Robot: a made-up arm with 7 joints. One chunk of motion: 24 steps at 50 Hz.
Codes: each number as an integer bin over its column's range. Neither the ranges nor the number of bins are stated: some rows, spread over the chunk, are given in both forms.
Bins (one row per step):
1: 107 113 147 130 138 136 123
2: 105 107 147 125 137 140 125
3: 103 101 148 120 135 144 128
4: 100 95 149 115 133 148 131
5: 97 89 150 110 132 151 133
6: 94 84 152 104 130 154 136
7: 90 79 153 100 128 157 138
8: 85 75 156 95 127 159 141
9: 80 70 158 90 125 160 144
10: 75 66 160 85 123 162 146
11: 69 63 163 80 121 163 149
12: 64 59 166 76 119 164 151
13: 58 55 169 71 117 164 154
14: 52 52 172 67 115 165 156
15: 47 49 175 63 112 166 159
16: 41 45 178 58 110 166 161
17: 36 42 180 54 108 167 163
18: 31 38 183 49 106 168 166
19: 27 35 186 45 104 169 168
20: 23 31 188 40 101 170 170
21: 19 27 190 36 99 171 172
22: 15 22 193 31 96 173 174
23: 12 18 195 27 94 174 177
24: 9 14 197 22 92 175 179
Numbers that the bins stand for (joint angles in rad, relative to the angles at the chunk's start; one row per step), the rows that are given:
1: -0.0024 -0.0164 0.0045 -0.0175 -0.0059 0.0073 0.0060
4: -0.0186 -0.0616 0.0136 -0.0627 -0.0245 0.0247 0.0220
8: -0.0533 -0.1118 0.0458 -0.1231 -0.0469 0.0407 0.0420
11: -0.0904 -0.1419 0.0779 -0.1684 -0.0692 0.0465 0.0580
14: -0.1297 -0.1695 0.1192 -0.2077 -0.0916 0.0494 0.0720
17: -0.1667 -0.1946 0.1559 -0.2469 -0.1176 0.0523 0.0860
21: -0.2060 -0.2322 0.2018 -0.3013 -0.1512 0.0581 0.1040
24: -0.2292 -0.2649 0.2339 -0.3436 -0.1773 0.0639 0.1180
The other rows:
2: -0.0071 -0.0315 0.0045 -0.0325 -0.0096 0.0131 0.0100
3: -0.0117 -0.0465 0.0091 -0.0476 -0.0171 0.0189 0.0160
5: -0.0256 -0.0766 0.0182 -0.0778 -0.0282 0.0291 0.0260
6: -0.0325 -0.0892 0.0274 -0.0960 -0.0357 0.0335 0.0320
7: -0.0418 -0.1017 0.0320 -0.1080 -0.0431 0.0378 0.0360
9: -0.0649 -0.1243 0.0549 -0.1382 -0.0543 0.0422 0.0480
10: -0.0765 -0.1344 0.0641 -0.1533 -0.0618 0.0451 0.0520
12: -0.1019 -0.1519 0.0916 -0.1805 -0.0767 0.0480 0.0620
13: -0.1158 -0.1620 0.1054 -0.1956 -0.0841 0.0480 0.0680
15: -0.1413 -0.1770 0.1329 -0.2198 -0.1027 0.0509 0.0780
16: -0.1551 -0.1871 0.1467 -0.2349 -0.1102 0.0509 0.0820
18: -0.1783 -0.2046 0.1696 -0.2620 -0.1251 0.0538 0.0920
19: -0.1875 -0.2122 0.1834 -0.2741 -0.1325 0.0552 0.0960
20: -0.1968 -0.2222 0.1926 -0.2892 -0.1437 0.0567 0.1000
22: -0.2153 -0.2448 0.2155 -0.3164 -0.1624 0.0610 0.1080
23: -0.2222 -0.2548 0.2247 -0.3285 -0.1698 0.0625 0.1140

